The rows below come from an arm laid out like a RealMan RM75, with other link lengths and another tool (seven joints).
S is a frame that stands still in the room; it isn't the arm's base.
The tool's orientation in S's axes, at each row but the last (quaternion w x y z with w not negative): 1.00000, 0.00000, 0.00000, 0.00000; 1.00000, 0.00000, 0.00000, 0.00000; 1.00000, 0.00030, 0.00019, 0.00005; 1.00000, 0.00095, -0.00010, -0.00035; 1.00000, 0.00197, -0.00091, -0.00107; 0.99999, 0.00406, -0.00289, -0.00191; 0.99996, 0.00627, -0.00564, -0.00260; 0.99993, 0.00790, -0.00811, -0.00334; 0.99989, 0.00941, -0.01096, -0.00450; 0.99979, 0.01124, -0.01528, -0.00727; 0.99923, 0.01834, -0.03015, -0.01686; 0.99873, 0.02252, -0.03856, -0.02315
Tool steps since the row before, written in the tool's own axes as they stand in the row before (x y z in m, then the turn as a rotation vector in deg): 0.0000, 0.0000, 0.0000, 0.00, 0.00, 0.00; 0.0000, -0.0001, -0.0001, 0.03, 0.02, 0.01; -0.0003, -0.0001, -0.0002, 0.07, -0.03, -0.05; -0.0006, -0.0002, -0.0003, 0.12, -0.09, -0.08; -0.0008, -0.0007, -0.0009, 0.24, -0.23, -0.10; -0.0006, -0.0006, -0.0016, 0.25, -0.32, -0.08; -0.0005, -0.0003, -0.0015, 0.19, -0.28, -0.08; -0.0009, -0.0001, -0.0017, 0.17, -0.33, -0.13; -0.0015, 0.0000, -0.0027, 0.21, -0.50, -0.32; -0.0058, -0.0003, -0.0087, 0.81, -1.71, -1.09; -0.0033, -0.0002, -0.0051, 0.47, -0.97, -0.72; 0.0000, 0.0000, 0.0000, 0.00, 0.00, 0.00
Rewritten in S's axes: 0.0000, 0.0000, 0.0000, 0.00, 0.00, 0.00; 0.0000, -0.0001, -0.0001, 0.03, 0.02, 0.01; -0.0003, -0.0001, -0.0002, 0.07, -0.03, -0.05; -0.0006, -0.0002, -0.0003, 0.12, -0.09, -0.08; -0.0008, -0.0007, -0.0009, 0.24, -0.23, -0.10; -0.0006, -0.0006, -0.0016, 0.25, -0.32, -0.08; -0.0005, -0.0003, -0.0015, 0.19, -0.28, -0.08; -0.0009, -0.0001, -0.0017, 0.17, -0.33, -0.13; -0.0014, 0.0001, -0.0027, 0.21, -0.50, -0.32; -0.0055, 0.0000, -0.0089, 0.82, -1.70, -1.10; -0.0030, 0.0001, -0.0053, 0.48, -0.96, -0.73; 0.0000, 0.0000, 0.0000, 0.00, 0.00, 0.00
